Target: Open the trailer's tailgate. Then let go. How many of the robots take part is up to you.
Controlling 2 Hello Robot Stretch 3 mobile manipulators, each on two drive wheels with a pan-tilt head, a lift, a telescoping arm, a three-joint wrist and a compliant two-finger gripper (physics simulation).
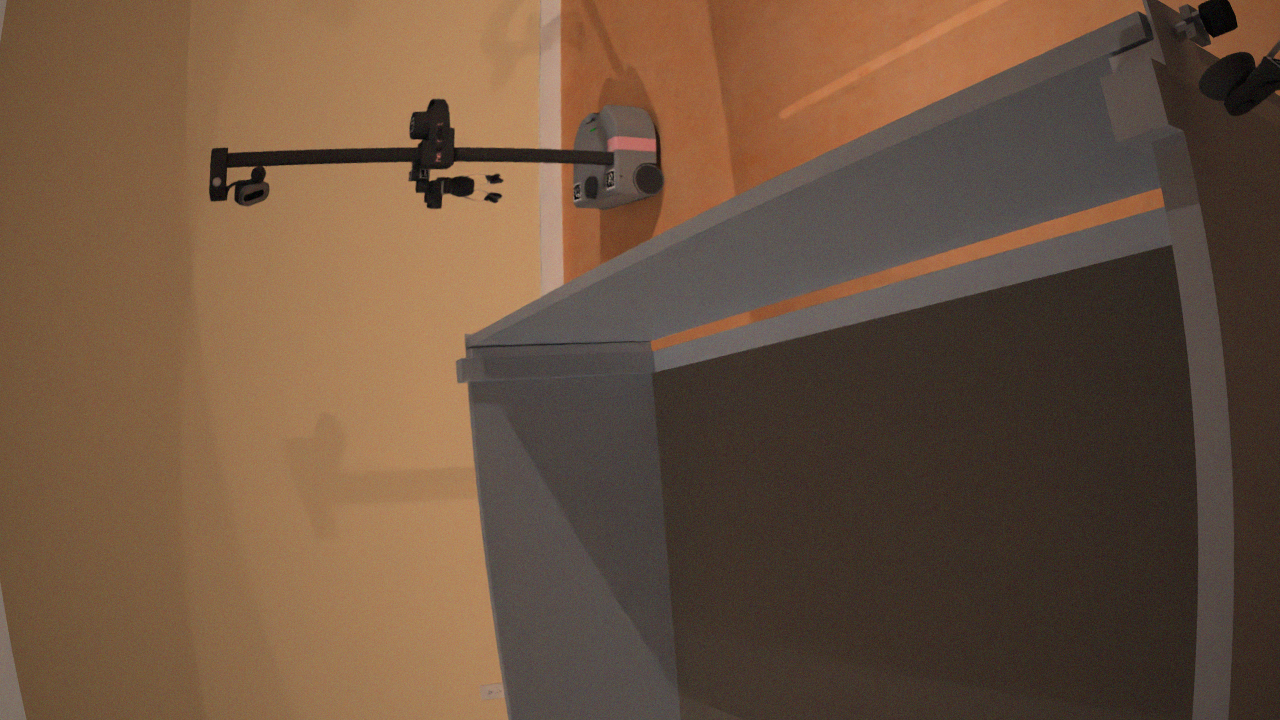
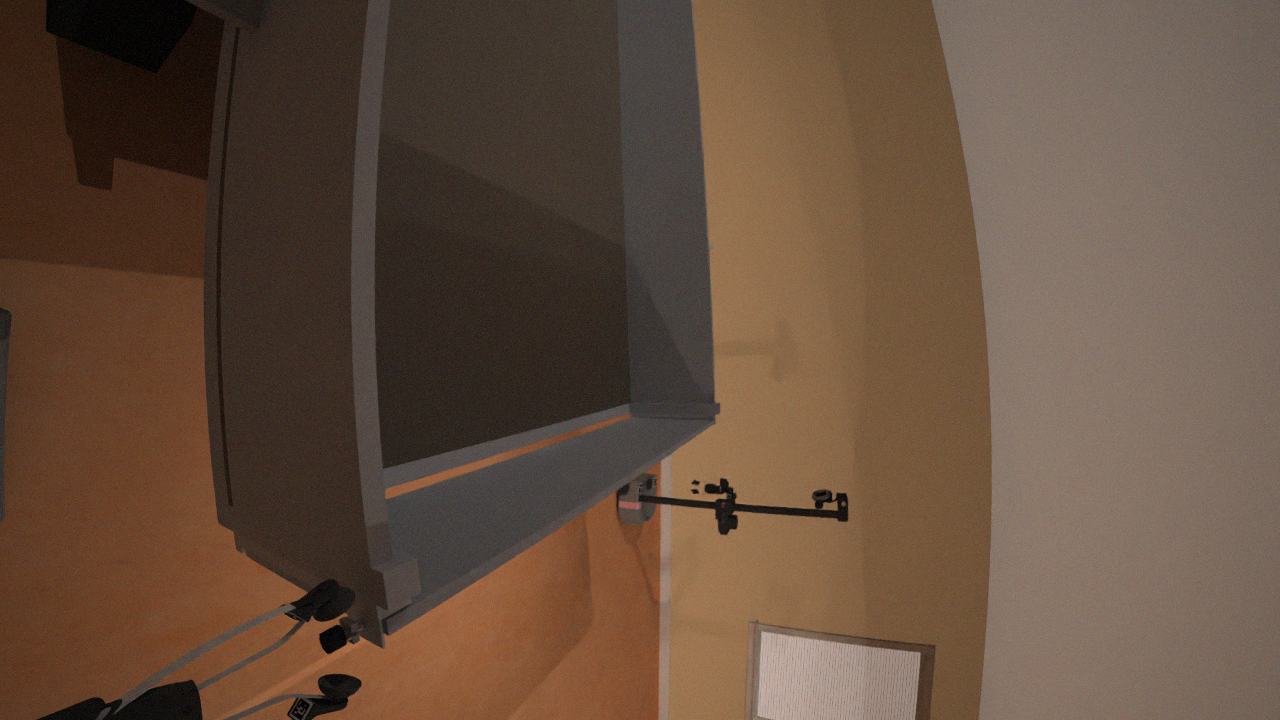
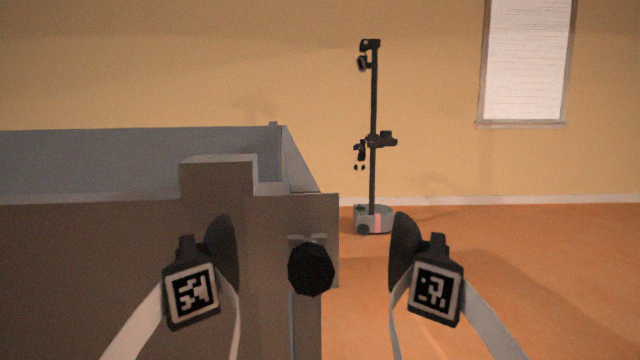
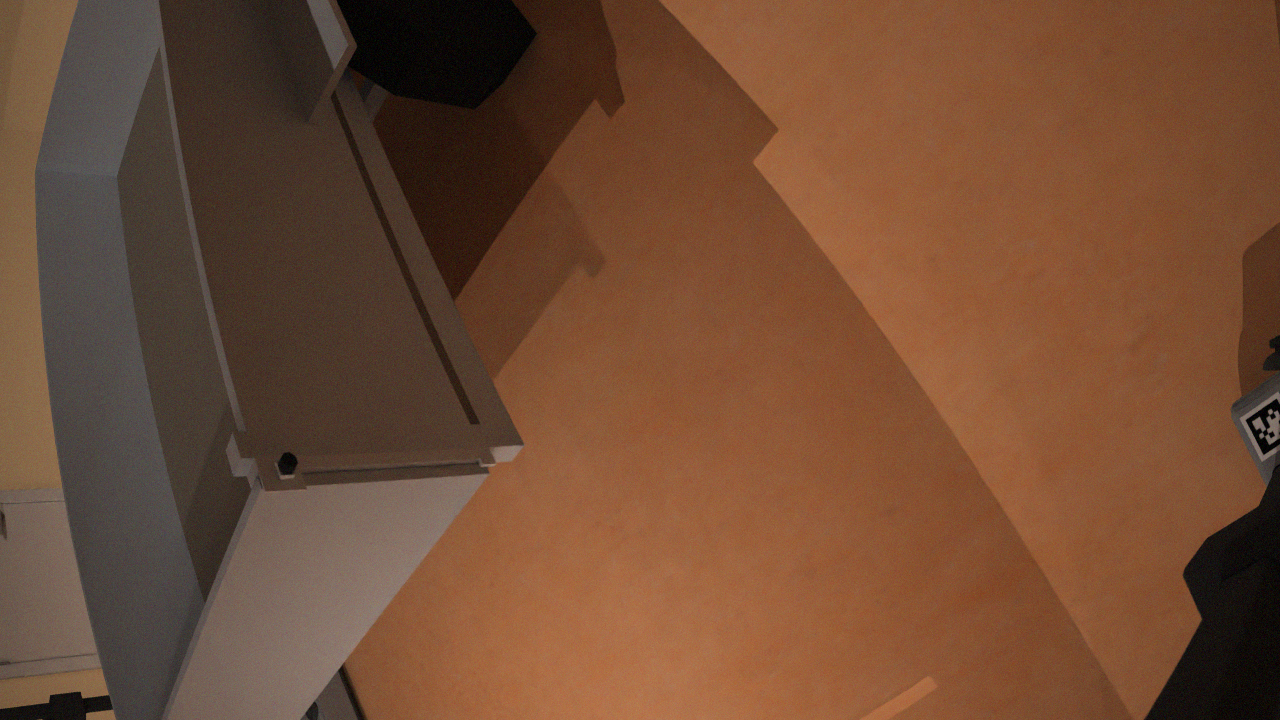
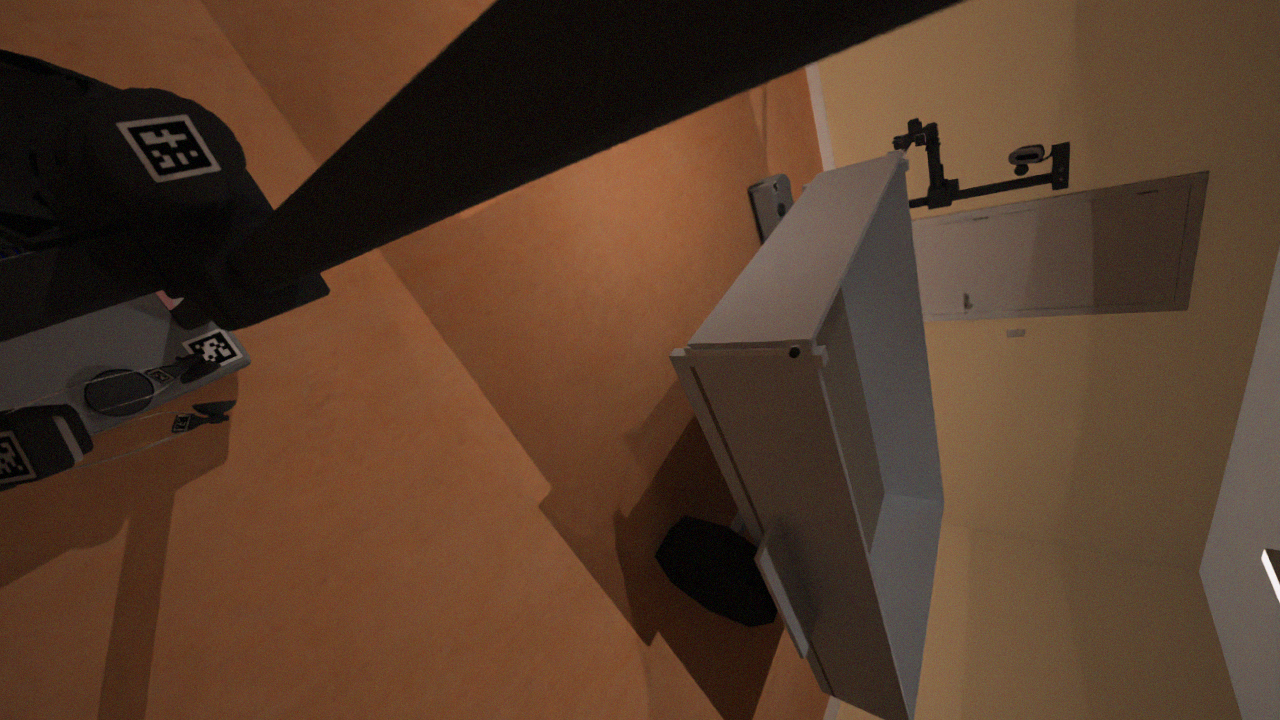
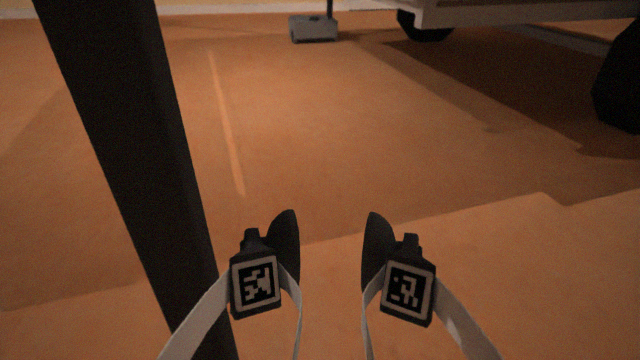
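Observation:
The trailer's grey tailgate (image 1: 877, 205) (image 2: 537, 488) (image 4: 313, 573) (image 5: 787, 259) stands upright across the rear. A black latch knob (image 1: 1217, 17) (image 2: 333, 638) (image 3: 310, 269) sits at its top corner on r1's side. Another black knob (image 4: 286, 462) (image 5: 793, 351) sits at the corner on r2's side. My r1 gripper (image 2: 335, 642) (image 3: 315, 255) is open, with the near knob seen between its spread fingertips; neither finger is seen touching it. My r2 gripper (image 5: 211, 390) (image 6: 331, 247) is open and empty, low beside r2's base, away from the trailer.
r2 (image 1: 617, 161) (image 3: 372, 220) stands beyond the far corner. r1 (image 6: 312, 29) shows across the trailer from r2. A black wheel (image 4: 438, 44) (image 5: 716, 568) and a fender (image 5: 783, 600) stick out on r2's side. r2's dark mast (image 6: 125, 125) stands close left of its gripper.

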